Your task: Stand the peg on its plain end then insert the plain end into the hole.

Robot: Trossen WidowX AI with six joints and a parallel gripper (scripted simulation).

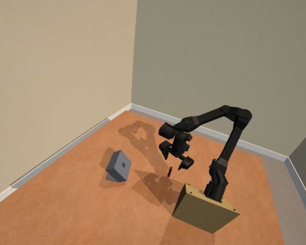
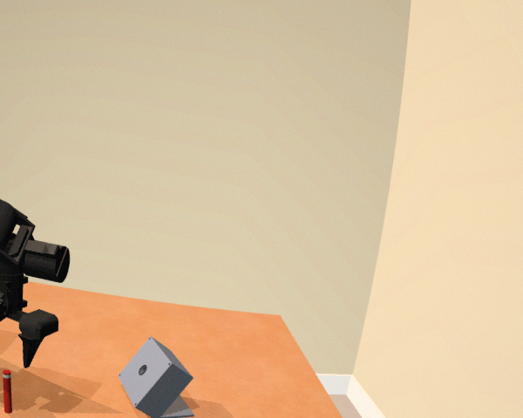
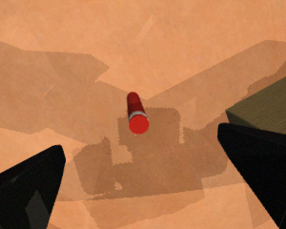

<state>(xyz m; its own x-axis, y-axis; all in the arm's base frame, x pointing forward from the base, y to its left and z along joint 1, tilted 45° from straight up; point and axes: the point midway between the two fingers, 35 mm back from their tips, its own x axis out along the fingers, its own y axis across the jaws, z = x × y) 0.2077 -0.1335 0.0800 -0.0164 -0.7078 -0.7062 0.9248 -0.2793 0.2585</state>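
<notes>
Now: the red peg 50 mm below my gripper tip. The rest, counted from my gripper tip: grey sloped panel 260 mm ahead, 120 mm to the left, 50 mm below.
</notes>
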